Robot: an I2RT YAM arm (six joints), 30 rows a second.
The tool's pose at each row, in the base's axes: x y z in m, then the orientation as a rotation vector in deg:
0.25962, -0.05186, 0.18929, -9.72, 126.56, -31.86
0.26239, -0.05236, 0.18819, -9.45, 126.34, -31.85
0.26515, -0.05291, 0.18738, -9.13, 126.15, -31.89
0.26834, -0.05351, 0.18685, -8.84, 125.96, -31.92
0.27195, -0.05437, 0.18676, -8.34, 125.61, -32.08
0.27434, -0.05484, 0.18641, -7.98, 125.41, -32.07
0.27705, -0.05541, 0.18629, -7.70, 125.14, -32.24
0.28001, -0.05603, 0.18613, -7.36, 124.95, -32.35
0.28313, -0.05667, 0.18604, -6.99, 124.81, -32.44
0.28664, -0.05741, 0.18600, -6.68, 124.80, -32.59
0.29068, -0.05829, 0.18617, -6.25, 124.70, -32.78
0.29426, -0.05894, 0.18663, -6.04, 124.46, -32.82
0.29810, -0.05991, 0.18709, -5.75, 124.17, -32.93
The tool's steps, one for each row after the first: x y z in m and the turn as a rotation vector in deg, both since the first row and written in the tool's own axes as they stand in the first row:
-0.00086, 0.00022, 0.00289, 0.13, -0.18, 0.22
-0.00191, 0.00027, 0.00562, 0.31, -0.31, 0.45
-0.00342, 0.00018, 0.00855, 0.47, -0.45, 0.67
-0.00542, -0.00031, 0.01163, 0.83, -0.68, 1.00
-0.00657, -0.00042, 0.01380, 0.99, -0.82, 1.28
-0.00807, -0.00069, 0.01612, 1.26, -1.01, 1.45
-0.00968, -0.00098, 0.01867, 1.50, -1.12, 1.67
-0.01143, -0.00131, 0.02131, 1.71, -1.18, 1.92
-0.01345, -0.00173, 0.02425, 1.92, -1.11, 2.08
-0.01590, -0.00232, 0.02752, 2.22, -1.10, 2.33
-0.01834, -0.00287, 0.03021, 2.38, -1.29, 2.49
-0.02085, -0.00370, 0.03320, 2.62, -1.50, 2.69

